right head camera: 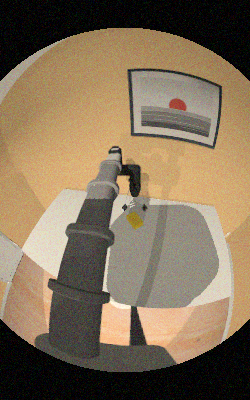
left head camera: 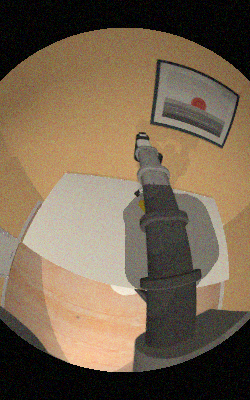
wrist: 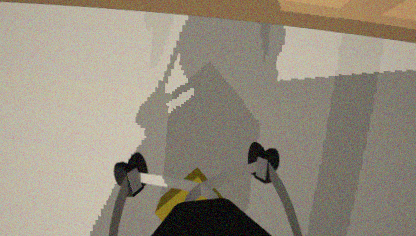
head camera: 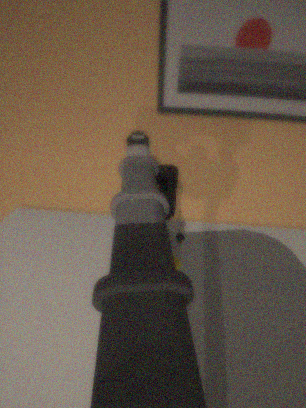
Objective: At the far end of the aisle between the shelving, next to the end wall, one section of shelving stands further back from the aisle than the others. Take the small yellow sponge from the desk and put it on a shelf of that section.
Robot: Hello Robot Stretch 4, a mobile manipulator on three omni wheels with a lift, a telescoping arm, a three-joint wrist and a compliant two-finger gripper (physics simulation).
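Frame: origin at the robot's base, x ahead, y left, z up, level; centimetres.
Where they show: gripper, fingertip midpoint: [right head camera: 134, 209] [wrist: 197, 160].
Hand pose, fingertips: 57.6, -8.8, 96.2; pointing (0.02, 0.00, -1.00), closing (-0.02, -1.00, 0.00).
After its pixels a point has its place, as x, y, z.
The small yellow sponge [right head camera: 135, 220] @[48.1, -9.6, 96.7] [wrist: 170, 202] @[53.5, -5.4, 96.7] lies on the white desk [right head camera: 52, 220] @[47.1, 56.2, 92.2] [wrist: 60, 100] @[66.3, 7.8, 92.2], in the arm's shadow. In the head camera view a sliver of the sponge [head camera: 177, 263] @[47.0, -12.8, 96.7] shows beside the arm, and in the left head view a small part of the sponge [left head camera: 142, 205] @[49.3, -5.8, 96.2] shows. My gripper [right head camera: 135, 207] @[57.6, -8.8, 96.2] [wrist: 197, 160] @[57.6, -8.8, 96.2] is open, its fingertips wide apart, just on the wall side of the sponge in the right head view. In the wrist view the gripper's dark body hides part of the sponge. The shelving does not show in these views.
An orange wall [head camera: 65, 100] @[86.6, 26.2, 143.0] [left head camera: 75, 100] @[89.4, 41.8, 156.8] stands behind the desk, with a framed picture [head camera: 161, 60] @[78.0, -8.0, 155.0] [left head camera: 198, 103] @[73.4, -33.5, 161.7] [right head camera: 177, 104] @[73.4, -33.6, 161.7] on it. My telescoping arm [head camera: 145, 340] @[13.4, -0.2, 138.1] [left head camera: 170, 250] @[12.0, 0.6, 138.2] [right head camera: 82, 255] @[13.3, -1.0, 138.1] reaches over the desk. Wooden floor [left head camera: 95, 320] @[-70.2, 37.9, -2.8] shows in front of the desk.
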